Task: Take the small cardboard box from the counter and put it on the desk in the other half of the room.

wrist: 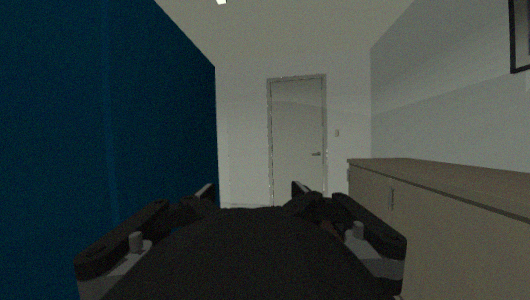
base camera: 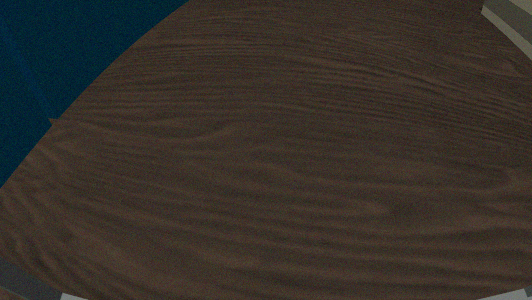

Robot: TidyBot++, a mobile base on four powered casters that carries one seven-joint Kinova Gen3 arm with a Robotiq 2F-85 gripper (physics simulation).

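Frame: origin at the arm's base, x back, y right, z up, level; millimetres.
Seen in the pictures: gripper, fingertip midpoint: (wrist: 253, 190).
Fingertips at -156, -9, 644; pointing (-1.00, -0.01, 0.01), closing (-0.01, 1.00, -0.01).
A point is followed by its place in that frame, as x, y, z.
My gripper (wrist: 253, 190) @(-156, -9, 645) is open, with nothing between its fingertips, and points level along the room in the wrist view. The long wood-topped counter (wrist: 450, 176) @(-572, 941, 514) stands to the right of the gripper, above pale cabinet doors; no box shows on the part of its top in view. The small cardboard box and the desk do not show in either view.
A tall blue partition (wrist: 160, 125) @(-810, -547, 816) (base camera: 60, 50) @(-683, -572, -250) runs along the left. A closed door (wrist: 297, 130) @(-2094, 628, 885) stands in the far wall. The base camera looks down on dark wood floor (base camera: 270, 150) @(-450, -32, -396), with a pale cabinet corner (base camera: 512, 20) @(-1107, 982, -323) at the upper right.
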